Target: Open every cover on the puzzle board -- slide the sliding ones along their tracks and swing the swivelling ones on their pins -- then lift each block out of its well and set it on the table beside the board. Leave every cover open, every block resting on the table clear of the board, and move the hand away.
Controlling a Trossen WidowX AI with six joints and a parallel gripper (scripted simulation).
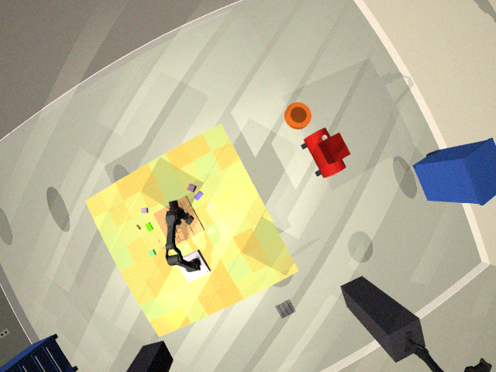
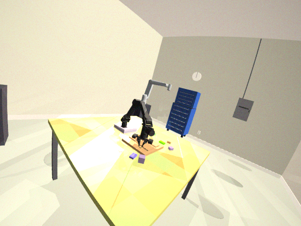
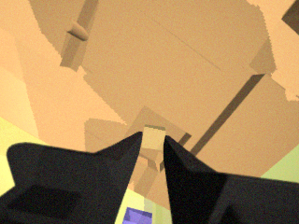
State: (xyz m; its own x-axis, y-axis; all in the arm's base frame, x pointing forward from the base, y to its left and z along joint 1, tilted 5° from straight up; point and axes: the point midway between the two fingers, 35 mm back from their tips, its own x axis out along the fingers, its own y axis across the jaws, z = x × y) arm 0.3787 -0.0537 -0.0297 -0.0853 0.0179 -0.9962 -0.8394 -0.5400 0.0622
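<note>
The tan puzzle board lies 6 cm behind my gripper tip and 10 cm to the left of it. Also, from my gripper tip: lilac block 13 cm ahead, 30 cm to the left; then brown block 2 cm ahead, 41 cm to the left.
</note>
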